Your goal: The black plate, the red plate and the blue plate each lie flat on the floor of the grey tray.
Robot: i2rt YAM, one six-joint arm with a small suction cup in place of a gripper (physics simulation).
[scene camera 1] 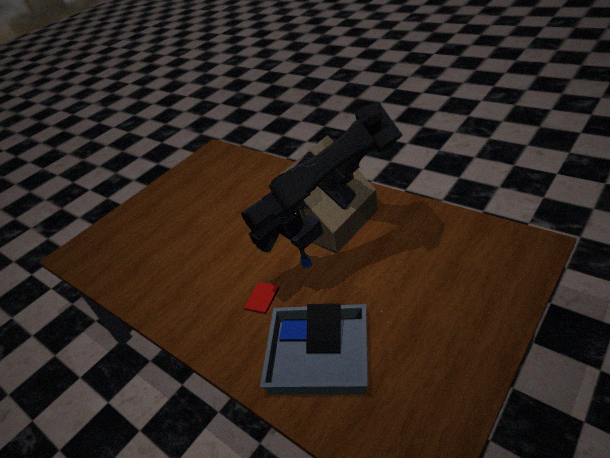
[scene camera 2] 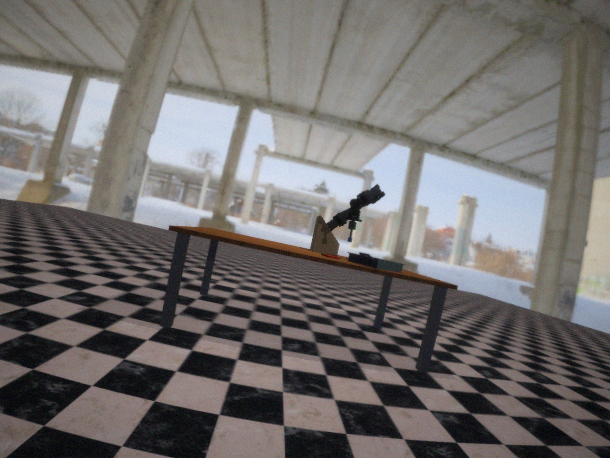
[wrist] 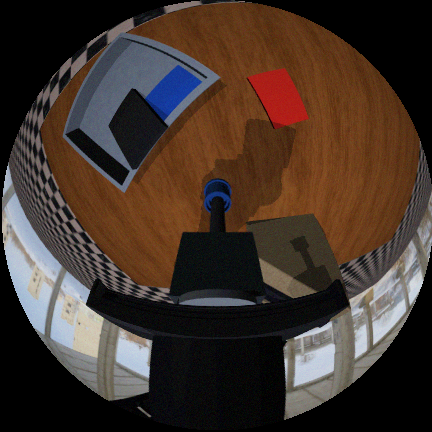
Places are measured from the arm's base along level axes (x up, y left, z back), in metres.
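Where they show: hand, tool point: (scene camera 1: 307, 264) (scene camera 2: 349, 241) (wrist: 217, 190); arm's base, link origin: (scene camera 1: 326, 181) (scene camera 2: 326, 228).
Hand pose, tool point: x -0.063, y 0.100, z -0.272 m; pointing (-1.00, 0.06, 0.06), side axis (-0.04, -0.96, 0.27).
Things, the pixels of their top centre, and the offset from my tool point. Level surfaces: height alone.
- grey tray, top centre: (wrist: 109, 104) (scene camera 1: 315, 343) (scene camera 2: 376, 258) dx -0.062, dy +0.126, dz -0.167 m
- blue plate, top centre: (wrist: 169, 91) (scene camera 1: 297, 329) dx -0.099, dy +0.040, dz -0.138 m
- red plate, top centre: (wrist: 280, 96) (scene camera 1: 261, 296) (scene camera 2: 330, 255) dx -0.102, dy -0.121, dz -0.090 m
- wooden table, surface height: dx -0.112 m
The black plate (scene camera 1: 324, 330) (wrist: 137, 129) is tilted, with one end over the tray wall nearest the arm's base and the other end lower inside the grey tray (scene camera 1: 320, 370) (scene camera 2: 390, 265) (wrist: 100, 95). The blue plate (scene camera 1: 292, 331) (wrist: 175, 91) lies in the tray beside it, seemingly flat; the black plate hides part of it in scene camera 1. The red plate (scene camera 1: 261, 298) (scene camera 2: 331, 256) (wrist: 278, 98) lies flat on the table, outside the tray. My suction cup (scene camera 1: 306, 262) (scene camera 2: 350, 239) (wrist: 217, 194) hangs above the table between base and tray, open, with no plate on it.
The arm's beige base block (scene camera 1: 345, 225) (scene camera 2: 320, 240) (wrist: 295, 240) stands behind the cup. The wooden table (scene camera 1: 150, 240) (scene camera 2: 240, 241) (wrist: 350, 150) bears the tray and the base. The tray's raised walls surround its floor. The arm's shadow falls near the red plate.
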